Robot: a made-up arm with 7 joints. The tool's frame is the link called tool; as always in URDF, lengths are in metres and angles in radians. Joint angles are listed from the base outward. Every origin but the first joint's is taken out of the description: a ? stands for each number. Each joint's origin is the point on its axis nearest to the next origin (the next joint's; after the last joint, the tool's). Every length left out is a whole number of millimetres.
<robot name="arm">
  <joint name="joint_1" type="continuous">
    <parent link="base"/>
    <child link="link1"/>
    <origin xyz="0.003 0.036 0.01" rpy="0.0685 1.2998 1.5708"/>
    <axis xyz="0 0 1"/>
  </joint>
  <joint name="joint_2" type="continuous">
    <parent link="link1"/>
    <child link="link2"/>
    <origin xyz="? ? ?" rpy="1.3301 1.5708 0"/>
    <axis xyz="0 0 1"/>
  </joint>
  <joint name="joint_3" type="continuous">
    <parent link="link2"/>
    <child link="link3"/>
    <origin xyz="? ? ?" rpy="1.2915 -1.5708 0"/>
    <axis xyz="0 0 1"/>
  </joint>
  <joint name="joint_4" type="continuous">
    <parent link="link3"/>
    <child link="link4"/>
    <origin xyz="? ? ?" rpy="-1.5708 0 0"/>
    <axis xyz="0 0 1"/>
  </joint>
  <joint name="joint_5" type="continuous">
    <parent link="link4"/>
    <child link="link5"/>
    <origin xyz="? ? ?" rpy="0 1.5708 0"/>
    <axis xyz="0 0 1"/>
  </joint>
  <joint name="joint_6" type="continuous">
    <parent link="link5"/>
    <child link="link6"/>
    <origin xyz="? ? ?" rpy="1.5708 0 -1.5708"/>
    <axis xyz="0 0 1"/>
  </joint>
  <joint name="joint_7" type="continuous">
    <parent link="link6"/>
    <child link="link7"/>
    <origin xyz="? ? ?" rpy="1.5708 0 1.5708"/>
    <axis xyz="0 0 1"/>
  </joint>
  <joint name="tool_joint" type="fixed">
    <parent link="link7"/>
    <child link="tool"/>
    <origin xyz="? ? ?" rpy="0 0 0"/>
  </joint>
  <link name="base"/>
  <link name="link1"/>
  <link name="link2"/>
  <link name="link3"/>
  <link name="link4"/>
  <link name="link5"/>
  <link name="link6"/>
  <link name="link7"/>
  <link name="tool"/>
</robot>
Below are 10 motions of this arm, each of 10 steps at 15 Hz.
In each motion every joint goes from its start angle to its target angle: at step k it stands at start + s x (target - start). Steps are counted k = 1, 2, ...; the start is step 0. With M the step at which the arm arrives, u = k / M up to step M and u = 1 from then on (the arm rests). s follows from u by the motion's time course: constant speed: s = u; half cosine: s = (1 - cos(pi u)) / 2; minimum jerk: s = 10 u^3 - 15 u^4 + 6 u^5.
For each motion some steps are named. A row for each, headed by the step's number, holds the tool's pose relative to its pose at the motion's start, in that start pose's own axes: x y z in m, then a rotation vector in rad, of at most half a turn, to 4 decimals.
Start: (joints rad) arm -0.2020 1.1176 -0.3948 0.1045 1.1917 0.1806 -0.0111
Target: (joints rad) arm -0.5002 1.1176 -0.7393 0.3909 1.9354 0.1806 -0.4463
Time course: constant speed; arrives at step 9
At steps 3, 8, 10:
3: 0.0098 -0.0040 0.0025 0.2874 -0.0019 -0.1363
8: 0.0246 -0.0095 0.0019 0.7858 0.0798 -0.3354
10: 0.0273 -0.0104 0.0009 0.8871 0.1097 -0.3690

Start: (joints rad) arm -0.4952 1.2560 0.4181 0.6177 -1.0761 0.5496 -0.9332
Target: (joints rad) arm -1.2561 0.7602 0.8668 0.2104 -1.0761 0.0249 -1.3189
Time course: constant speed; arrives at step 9
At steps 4, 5, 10:
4: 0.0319 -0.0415 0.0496 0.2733 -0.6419 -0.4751
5: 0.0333 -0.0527 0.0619 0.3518 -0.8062 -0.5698
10: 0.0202 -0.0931 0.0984 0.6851 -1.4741 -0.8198

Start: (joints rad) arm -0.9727 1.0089 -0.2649 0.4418 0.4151 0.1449 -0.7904
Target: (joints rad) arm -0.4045 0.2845 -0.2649 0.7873 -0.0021 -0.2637 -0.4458
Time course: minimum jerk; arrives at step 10
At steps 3, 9, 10:
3: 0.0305 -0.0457 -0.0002 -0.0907 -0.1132 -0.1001
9: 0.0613 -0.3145 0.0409 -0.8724 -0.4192 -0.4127
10: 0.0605 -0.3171 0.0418 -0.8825 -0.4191 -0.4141

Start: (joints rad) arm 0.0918 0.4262 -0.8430 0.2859 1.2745 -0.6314 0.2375
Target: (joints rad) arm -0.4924 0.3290 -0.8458 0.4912 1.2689 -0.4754 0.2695
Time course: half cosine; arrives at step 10
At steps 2, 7, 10:
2: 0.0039 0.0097 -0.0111 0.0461 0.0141 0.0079
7: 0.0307 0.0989 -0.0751 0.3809 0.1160 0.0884
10: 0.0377 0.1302 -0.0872 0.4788 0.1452 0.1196

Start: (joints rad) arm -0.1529 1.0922 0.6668 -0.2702 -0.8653 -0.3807 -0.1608
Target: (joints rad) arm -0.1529 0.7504 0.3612 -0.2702 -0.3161 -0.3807 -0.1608
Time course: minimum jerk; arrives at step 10
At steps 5, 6, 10:
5: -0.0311 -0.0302 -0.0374 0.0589 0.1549 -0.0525
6: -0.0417 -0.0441 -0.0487 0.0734 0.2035 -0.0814
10: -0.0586 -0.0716 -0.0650 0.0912 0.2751 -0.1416

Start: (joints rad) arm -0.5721 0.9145 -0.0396 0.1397 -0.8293 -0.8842 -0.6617
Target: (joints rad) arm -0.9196 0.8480 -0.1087 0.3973 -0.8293 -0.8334 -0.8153
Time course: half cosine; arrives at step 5
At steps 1, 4, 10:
1: 0.0036 0.0029 -0.0021 0.0038 -0.0042 -0.0051
4: 0.0386 0.0271 -0.0158 0.0261 -0.0426 -0.0555
10: 0.0432 0.0299 -0.0168 0.0277 -0.0475 -0.0624

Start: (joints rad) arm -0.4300 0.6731 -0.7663 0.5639 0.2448 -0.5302 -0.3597
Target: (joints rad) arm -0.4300 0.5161 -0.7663 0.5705 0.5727 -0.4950 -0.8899
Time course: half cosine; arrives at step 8
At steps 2, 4, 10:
2: 0.0058 -0.0021 0.0036 0.0295 -0.0002 -0.0987
4: 0.0194 -0.0070 0.0129 0.1030 0.0090 -0.3334
10: 0.0378 -0.0133 0.0272 0.2103 0.0473 -0.6552

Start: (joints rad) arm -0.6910 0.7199 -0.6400 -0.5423 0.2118 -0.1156 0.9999
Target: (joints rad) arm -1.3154 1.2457 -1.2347 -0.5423 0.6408 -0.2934 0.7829
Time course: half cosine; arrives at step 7
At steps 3, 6, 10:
3: 0.0018 -0.0041 0.0033 0.0641 -0.3515 -0.3613
6: 0.0070 0.0179 -0.0084 0.2846 -0.7655 -0.8535
10: 0.0080 0.0213 -0.0098 0.3104 -0.7944 -0.8947

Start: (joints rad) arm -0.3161 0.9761 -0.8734 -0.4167 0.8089 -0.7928 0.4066
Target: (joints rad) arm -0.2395 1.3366 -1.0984 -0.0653 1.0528 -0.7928 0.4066
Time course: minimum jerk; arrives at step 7
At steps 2, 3, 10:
2: -0.0173 -0.0106 0.0011 -0.0264 0.0450 -0.1039
3: -0.0464 -0.0243 0.0058 -0.0698 0.1094 -0.2670
10: -0.1379 -0.0396 0.0383 -0.2144 0.2571 -0.7438

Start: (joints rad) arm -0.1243 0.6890 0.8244 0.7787 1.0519 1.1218 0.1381
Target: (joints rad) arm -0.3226 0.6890 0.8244 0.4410 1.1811 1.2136 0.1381
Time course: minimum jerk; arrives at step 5
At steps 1, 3, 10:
1: -0.0028 0.0048 0.0033 -0.0217 -0.0067 0.0085
3: -0.0335 0.0605 0.0280 -0.2675 -0.0574 0.0944
10: -0.0485 0.0900 0.0328 -0.3995 -0.0676 0.1332

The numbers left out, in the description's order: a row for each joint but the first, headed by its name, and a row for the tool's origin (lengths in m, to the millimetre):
joint_2: 0.013 0.003 0
joint_3: 0.041 0.161 0
joint_4: 0.016 0.003 0
joint_5: 0.181 0.016 0
joint_6: 0 0 0
joint_7: 0 0.029 0
tool: 0 0 0

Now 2 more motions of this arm.
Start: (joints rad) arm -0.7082 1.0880 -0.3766 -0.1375 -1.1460 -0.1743 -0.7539
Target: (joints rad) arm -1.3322 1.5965 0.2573 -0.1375 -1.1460 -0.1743 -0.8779
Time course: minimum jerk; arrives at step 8
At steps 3, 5, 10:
3: -0.0003 0.0208 0.0937 0.3495 -0.0546 -0.0143
5: -0.0129 -0.0175 0.2454 0.9306 -0.1657 -0.0370
10: -0.0306 -0.0806 0.3172 1.2909 -0.2408 -0.0460

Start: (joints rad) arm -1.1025 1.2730 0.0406 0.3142 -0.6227 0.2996 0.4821
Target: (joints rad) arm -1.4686 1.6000 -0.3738 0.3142 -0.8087 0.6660 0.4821
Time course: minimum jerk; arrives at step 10
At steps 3, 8, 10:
3: 0.0025 0.0012 0.0127 0.0423 0.0163 -0.0092
8: 0.0081 0.0268 0.0589 0.2532 0.1534 0.0373
10: 0.0082 0.0300 0.0614 0.2676 0.1683 0.0461

